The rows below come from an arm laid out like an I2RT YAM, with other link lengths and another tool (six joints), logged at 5 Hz.
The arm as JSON. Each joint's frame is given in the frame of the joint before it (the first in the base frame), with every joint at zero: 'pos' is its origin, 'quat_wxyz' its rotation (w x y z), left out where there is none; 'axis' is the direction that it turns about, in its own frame. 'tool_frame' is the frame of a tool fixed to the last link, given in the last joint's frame.
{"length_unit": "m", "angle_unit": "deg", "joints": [
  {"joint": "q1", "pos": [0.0, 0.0, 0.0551], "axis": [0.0, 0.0, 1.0]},
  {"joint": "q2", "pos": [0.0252, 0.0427, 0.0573], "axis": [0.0, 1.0, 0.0]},
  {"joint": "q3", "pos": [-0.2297, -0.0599, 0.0], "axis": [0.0, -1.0, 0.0]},
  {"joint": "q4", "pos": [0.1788, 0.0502, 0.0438], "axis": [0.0, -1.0, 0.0]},
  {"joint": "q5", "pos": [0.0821, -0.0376, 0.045], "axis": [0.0, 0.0, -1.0]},
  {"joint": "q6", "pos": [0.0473, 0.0, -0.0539], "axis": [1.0, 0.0, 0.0]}
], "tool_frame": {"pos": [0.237, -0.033, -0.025], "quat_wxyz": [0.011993, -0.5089, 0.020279, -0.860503]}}
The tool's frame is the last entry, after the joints.
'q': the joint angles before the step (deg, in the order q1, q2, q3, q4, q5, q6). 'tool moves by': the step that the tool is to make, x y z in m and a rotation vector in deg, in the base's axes. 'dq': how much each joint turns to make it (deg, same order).
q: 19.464, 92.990, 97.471, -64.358, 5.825, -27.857
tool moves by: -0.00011, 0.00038, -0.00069, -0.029, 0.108, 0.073
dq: 0.044, 0.110, 0.002, -0.001, -0.022, -0.021
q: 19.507, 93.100, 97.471, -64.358, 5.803, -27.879
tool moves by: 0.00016, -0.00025, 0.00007, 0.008, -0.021, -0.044
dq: -0.044, 0.000, 0.002, 0.021, 0.000, 0.000
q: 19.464, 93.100, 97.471, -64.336, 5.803, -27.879
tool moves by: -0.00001, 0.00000, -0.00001, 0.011, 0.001, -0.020
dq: 0.001, 0.000, -0.001, 0.001, 0.001, 0.024
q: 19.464, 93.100, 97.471, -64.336, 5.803, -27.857
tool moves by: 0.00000, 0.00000, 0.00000, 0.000, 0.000, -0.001
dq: 0.001, 0.000, 0.000, 0.000, 0.001, 0.001
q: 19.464, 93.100, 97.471, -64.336, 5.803, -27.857
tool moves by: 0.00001, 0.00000, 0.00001, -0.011, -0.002, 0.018
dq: 0.000, -0.001, -0.001, 0.000, 0.001, -0.021
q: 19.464, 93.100, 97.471, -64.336, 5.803, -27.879
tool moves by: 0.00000, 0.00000, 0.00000, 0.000, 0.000, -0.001
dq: 0.001, 0.000, 0.000, 0.000, 0.001, 0.001
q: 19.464, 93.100, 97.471, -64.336, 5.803, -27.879
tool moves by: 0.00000, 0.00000, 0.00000, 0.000, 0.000, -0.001
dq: 0.001, 0.000, 0.000, 0.000, 0.001, 0.001
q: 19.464, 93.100, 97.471, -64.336, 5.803, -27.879
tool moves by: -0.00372, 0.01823, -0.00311, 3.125, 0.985, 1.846
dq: 0.000, 0.000, 0.000, 0.109, -3.759, 0.045
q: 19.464, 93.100, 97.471, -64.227, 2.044, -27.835
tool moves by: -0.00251, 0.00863, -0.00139, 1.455, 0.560, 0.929
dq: 0.000, 0.000, 0.001, -0.043, -1.814, -0.021
